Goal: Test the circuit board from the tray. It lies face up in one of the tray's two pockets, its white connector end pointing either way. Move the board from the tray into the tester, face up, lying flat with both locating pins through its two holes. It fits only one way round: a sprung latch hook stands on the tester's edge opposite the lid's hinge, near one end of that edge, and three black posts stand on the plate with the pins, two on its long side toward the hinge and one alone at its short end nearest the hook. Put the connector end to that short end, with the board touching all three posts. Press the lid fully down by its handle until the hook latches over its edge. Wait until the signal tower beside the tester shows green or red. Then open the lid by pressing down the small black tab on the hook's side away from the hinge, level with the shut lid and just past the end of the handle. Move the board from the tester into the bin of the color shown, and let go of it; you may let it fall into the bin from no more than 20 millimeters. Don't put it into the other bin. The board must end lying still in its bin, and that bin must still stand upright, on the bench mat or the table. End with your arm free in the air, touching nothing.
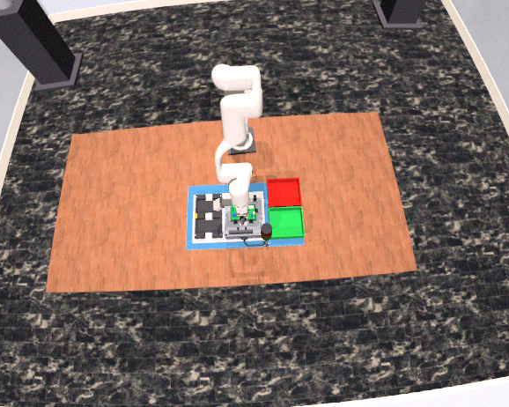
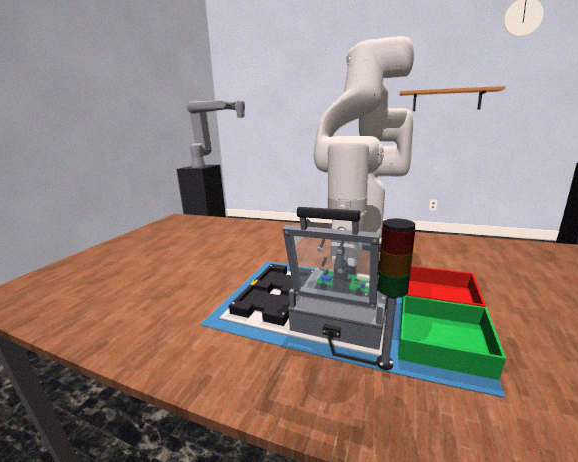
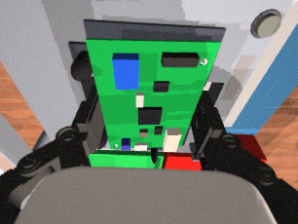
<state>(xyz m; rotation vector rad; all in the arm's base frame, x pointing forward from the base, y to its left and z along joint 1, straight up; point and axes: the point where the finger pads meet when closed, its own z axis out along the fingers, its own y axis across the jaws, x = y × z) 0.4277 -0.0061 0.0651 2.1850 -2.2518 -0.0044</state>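
Right now the green circuit board is right at my hand. Also, from my hand: small black tab: 6 cm to the left, 6 cm behind, 1 cm above; clear lid: 12 cm ahead, 10 cm above; tester plate: 1 cm to the left, 1 cm below, 1 cm ahead.
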